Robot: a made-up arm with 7 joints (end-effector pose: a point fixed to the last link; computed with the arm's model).
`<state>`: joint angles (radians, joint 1 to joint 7).
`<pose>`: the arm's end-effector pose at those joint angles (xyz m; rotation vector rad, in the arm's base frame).
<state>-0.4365 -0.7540 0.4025 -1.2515 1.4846 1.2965 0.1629</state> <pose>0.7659 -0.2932 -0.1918 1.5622 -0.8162 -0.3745</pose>
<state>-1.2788 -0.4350 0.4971 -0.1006 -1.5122 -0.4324 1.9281</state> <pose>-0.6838 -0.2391 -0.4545 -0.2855 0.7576 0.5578</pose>
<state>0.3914 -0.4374 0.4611 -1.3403 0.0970 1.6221 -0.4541</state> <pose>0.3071 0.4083 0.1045 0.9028 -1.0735 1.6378</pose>
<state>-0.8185 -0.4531 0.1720 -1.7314 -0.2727 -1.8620 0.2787</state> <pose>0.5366 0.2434 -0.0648 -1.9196 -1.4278 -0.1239</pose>
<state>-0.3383 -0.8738 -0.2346 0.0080 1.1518 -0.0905 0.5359</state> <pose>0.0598 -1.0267 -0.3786 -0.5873 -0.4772 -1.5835</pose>
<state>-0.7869 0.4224 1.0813 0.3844 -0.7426 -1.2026 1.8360</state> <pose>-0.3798 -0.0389 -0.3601 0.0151 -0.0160 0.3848</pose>
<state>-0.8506 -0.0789 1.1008 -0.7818 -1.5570 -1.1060 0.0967</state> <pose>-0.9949 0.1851 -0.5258 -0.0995 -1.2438 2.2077</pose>
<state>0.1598 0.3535 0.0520 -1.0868 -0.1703 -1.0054 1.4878</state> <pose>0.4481 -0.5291 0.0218 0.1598 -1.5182 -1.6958</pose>
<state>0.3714 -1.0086 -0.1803 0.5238 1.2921 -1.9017 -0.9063</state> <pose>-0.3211 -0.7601 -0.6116 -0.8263 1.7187 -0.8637</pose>
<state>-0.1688 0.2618 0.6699 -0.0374 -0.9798 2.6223 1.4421</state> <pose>-0.8864 0.1908 -0.6002 0.2962 2.6974 -0.6025</pose>
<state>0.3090 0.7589 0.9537 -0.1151 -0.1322 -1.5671 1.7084</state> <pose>0.2691 -0.0400 -0.1409 -0.0291 -1.5808 -0.5585</pose>
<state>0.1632 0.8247 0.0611 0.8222 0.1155 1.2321 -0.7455</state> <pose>0.1213 0.4450 -0.1688 1.9469 0.1305 0.2117</pose>
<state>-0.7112 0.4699 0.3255 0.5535 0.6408 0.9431 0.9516</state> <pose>-0.9646 0.0105 -0.7255 0.2333 1.4735 -1.8520</pose>
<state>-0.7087 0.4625 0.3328 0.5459 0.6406 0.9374 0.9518</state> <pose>-0.9610 0.0001 -0.7332 0.2282 1.4624 -1.8403</pose>
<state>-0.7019 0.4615 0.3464 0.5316 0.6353 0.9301 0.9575</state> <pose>-0.9523 -0.0043 -0.7467 0.2328 1.4554 -1.8196</pose>
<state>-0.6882 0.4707 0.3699 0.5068 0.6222 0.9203 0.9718</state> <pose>-0.9352 0.0010 -0.7692 0.2526 1.4542 -1.7847</pose>
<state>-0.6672 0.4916 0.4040 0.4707 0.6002 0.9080 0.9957</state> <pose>-0.9083 0.0181 -0.8001 0.2888 1.4587 -1.7337</pose>
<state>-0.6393 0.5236 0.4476 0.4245 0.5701 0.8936 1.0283</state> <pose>-0.8708 0.0469 -0.8370 0.3394 1.4663 -1.6669</pose>
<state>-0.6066 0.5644 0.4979 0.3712 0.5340 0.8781 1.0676</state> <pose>-0.8241 0.0856 -0.8750 0.3997 1.4739 -1.5879</pose>
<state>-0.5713 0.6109 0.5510 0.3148 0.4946 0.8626 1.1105</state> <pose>-0.7709 0.1312 -0.9096 0.4645 1.4787 -1.5015</pose>
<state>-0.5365 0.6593 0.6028 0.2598 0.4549 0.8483 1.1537</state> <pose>-0.7158 0.1797 -0.9367 0.5280 1.4798 -1.4145</pose>
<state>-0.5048 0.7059 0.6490 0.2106 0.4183 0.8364 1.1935</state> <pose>-0.6638 0.2269 -0.9546 0.5861 1.4778 -1.3344</pose>
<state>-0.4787 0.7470 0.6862 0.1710 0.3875 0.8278 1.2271</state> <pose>-0.6201 0.2684 -0.9637 0.6349 1.4753 -1.2679</pose>
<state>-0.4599 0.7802 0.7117 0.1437 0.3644 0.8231 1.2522</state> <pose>-0.5886 0.3018 -0.9657 0.6725 1.4753 -1.2198</pose>
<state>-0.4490 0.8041 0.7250 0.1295 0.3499 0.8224 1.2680</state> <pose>-0.5710 0.3256 -0.9629 0.6981 1.4798 -1.1920</pose>
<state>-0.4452 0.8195 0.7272 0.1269 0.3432 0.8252 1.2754</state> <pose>-0.5658 0.3411 -0.9572 0.7136 1.4894 -1.1828</pose>
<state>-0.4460 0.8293 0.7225 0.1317 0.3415 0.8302 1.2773</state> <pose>-0.5686 0.3510 -0.9500 0.7226 1.5026 -1.1856</pose>
